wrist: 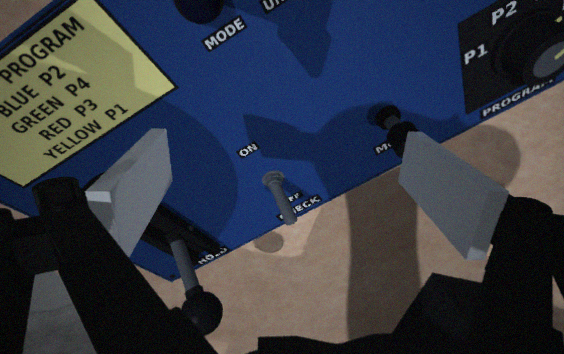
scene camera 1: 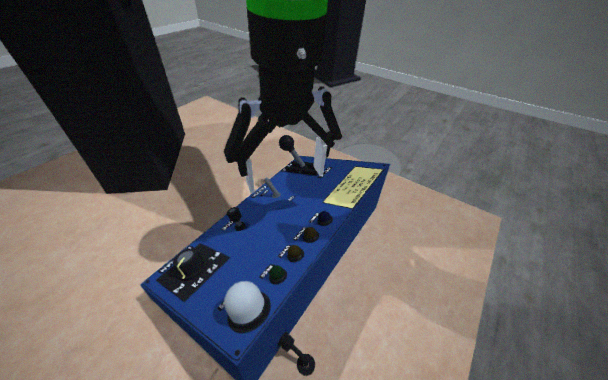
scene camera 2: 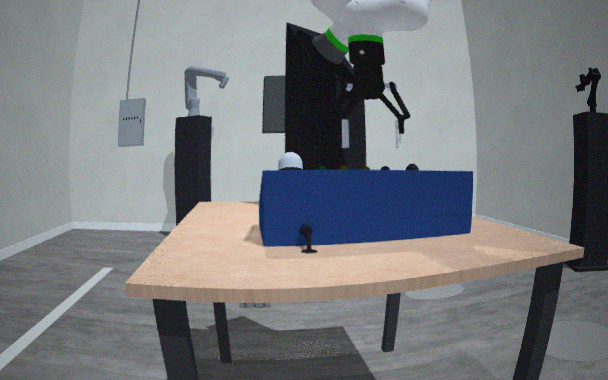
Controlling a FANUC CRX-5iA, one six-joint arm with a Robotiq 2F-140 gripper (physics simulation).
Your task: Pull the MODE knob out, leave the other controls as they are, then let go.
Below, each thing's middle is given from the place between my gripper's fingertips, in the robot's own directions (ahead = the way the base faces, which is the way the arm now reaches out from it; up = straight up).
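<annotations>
My hand: 10 cm to the left of the black mode knob (wrist: 397,135), 4 cm past it, 10 cm above it. From my hand: ball-topped lever (wrist: 204,309), 11 cm to the left, 16 cm behind, 8 cm below; blue control box (scene camera 1: 260,278), 1 cm to the right, 3 cm ahead, 11 cm below; program dial (scene camera 1: 189,263), 21 cm to the right, 2 cm ahead, 10 cm below.
</annotations>
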